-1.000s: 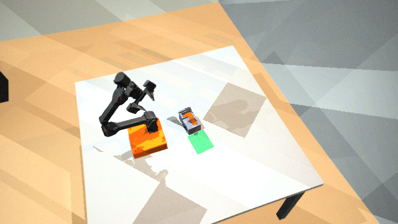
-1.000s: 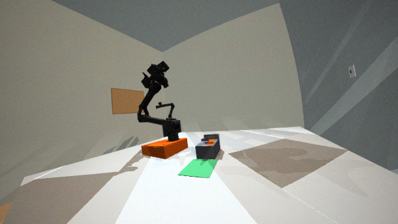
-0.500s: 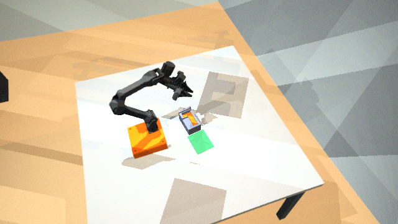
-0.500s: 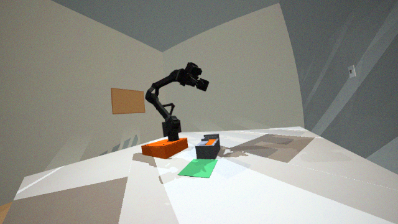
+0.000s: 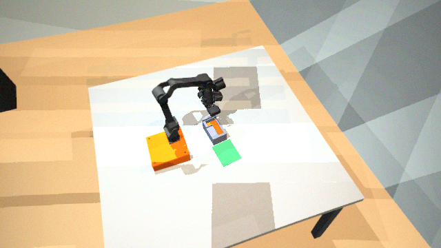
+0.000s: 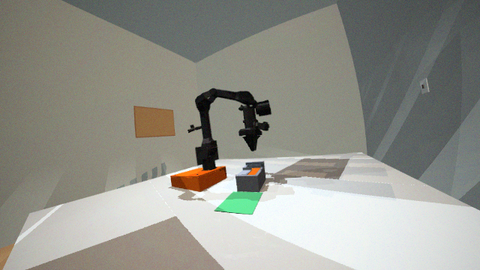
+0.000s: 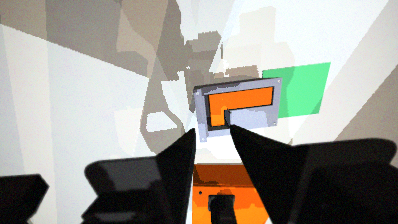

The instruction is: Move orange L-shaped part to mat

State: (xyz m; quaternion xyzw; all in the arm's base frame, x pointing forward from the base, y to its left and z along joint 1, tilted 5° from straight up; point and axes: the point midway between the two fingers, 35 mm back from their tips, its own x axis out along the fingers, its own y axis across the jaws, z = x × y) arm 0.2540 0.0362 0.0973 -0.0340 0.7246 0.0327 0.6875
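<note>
Right now the orange L-shaped part is 50 mm to the right of my gripper tip and 100 mm below it. Also, from my gripper tip: green mat: 20 mm ahead, 210 mm to the right, 160 mm below.
</note>
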